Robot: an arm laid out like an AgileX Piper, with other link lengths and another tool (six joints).
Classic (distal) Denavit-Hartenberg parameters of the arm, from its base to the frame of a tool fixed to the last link. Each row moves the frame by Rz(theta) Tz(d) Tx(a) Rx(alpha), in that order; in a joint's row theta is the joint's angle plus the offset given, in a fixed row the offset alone. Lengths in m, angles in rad.
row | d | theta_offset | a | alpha
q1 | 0.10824 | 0 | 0 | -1.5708
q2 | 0 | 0.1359 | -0.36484 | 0
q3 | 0 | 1.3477 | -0.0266 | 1.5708
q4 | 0.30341 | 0 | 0 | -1.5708
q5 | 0 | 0 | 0 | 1.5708
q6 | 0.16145 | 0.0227 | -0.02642 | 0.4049
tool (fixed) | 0.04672 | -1.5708 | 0 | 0
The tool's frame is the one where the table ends.
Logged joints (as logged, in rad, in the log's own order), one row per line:
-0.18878, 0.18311, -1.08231, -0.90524, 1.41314, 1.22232
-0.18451, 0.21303, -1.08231, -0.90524, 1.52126, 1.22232
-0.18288, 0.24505, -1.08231, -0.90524, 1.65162, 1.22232
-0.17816, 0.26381, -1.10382, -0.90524, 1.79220, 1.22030
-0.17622, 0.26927, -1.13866, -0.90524, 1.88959, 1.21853
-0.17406, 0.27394, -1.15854, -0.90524, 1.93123, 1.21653
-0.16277, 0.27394, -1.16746, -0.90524, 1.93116, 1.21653
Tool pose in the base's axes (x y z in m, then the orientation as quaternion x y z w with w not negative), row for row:
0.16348, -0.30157, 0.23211, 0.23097, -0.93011, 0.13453, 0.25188
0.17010, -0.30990, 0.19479, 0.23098, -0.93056, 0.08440, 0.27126
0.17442, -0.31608, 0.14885, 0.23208, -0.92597, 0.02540, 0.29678
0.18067, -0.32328, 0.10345, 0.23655, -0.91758, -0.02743, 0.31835
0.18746, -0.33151, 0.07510, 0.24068, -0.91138, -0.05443, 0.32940
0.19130, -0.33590, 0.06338, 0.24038, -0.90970, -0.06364, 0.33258
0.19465, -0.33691, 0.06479, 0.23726, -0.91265, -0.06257, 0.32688
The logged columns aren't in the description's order. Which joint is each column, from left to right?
Columns, left to right: q4, q6, q3, q1, q2, q5.
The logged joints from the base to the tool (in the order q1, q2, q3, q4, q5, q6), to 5 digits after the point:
-0.90524, 1.41314, -1.08231, -0.18878, 1.22232, 0.18311
-0.90524, 1.52126, -1.08231, -0.18451, 1.22232, 0.21303
-0.90524, 1.65162, -1.08231, -0.18288, 1.22232, 0.24505
-0.90524, 1.79220, -1.10382, -0.17816, 1.22030, 0.26381
-0.90524, 1.88959, -1.13866, -0.17622, 1.21853, 0.26927
-0.90524, 1.93123, -1.15854, -0.17406, 1.21653, 0.27394
-0.90524, 1.93116, -1.16746, -0.16277, 1.21653, 0.27394

